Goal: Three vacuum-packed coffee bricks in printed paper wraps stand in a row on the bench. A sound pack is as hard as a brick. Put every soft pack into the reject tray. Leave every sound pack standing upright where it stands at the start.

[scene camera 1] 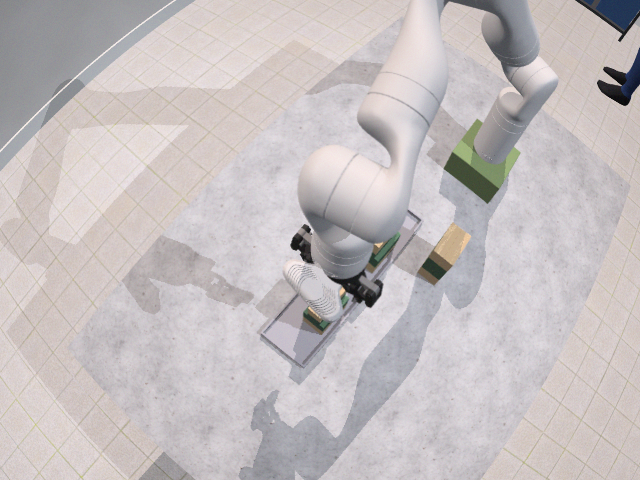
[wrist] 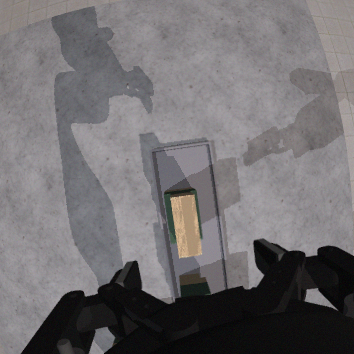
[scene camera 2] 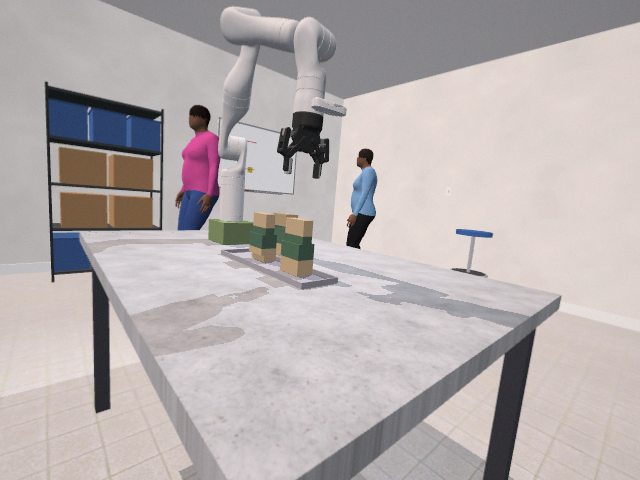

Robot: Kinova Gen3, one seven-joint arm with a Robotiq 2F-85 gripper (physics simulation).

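Seen in the pictures: gripper, fingertip midpoint: [wrist: 197, 263] [scene camera 2: 302, 176]; arm's base at its link origin: [scene camera 1: 490, 148] [scene camera 2: 231, 220].
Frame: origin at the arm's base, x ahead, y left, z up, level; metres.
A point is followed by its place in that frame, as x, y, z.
One coffee pack [scene camera 1: 316, 323] @[0.584, -0.040, -0.009] [scene camera 2: 297, 249] @[0.578, -0.072, -0.014] [wrist: 186, 225] @[0.547, -0.050, 0.059], tan with a green paper wrap, stands upright in the near half of the grey reject tray [scene camera 1: 289, 338] @[0.632, -0.066, -0.082] [scene camera 2: 319, 283] @[0.663, -0.063, -0.078] [wrist: 196, 160] @[0.632, -0.088, -0.082]. A second pack [scene camera 1: 383, 252] @[0.393, -0.036, -0.001] [scene camera 2: 263, 238] @[0.414, -0.077, -0.011] [wrist: 195, 289] @[0.414, -0.059, -0.019] stands upright in the tray's far half, partly hidden by the arm in scene camera 1 and by the gripper in the wrist view. The third pack [scene camera 1: 445, 253] @[0.333, 0.062, 0.056] [scene camera 2: 284, 219] @[0.336, 0.039, 0.039] stands upright on the bench beside the tray, mostly hidden in scene camera 2. My gripper [scene camera 1: 336, 265] @[0.545, -0.049, 0.167] [scene camera 2: 302, 168] @[0.545, -0.049, 0.167] [wrist: 197, 263] @[0.545, -0.049, 0.167] is open and empty, high above the packs.
The arm's green base block [scene camera 1: 473, 173] @[0.085, 0.004, -0.019] [scene camera 2: 227, 232] @[0.088, -0.050, -0.037] stands on the bench beyond the packs. A shelf rack [scene camera 2: 47, 170], two people [scene camera 2: 199, 165] [scene camera 2: 364, 188], a whiteboard [scene camera 2: 273, 178] and a blue stool [scene camera 2: 474, 233] are in the room beyond the bench.
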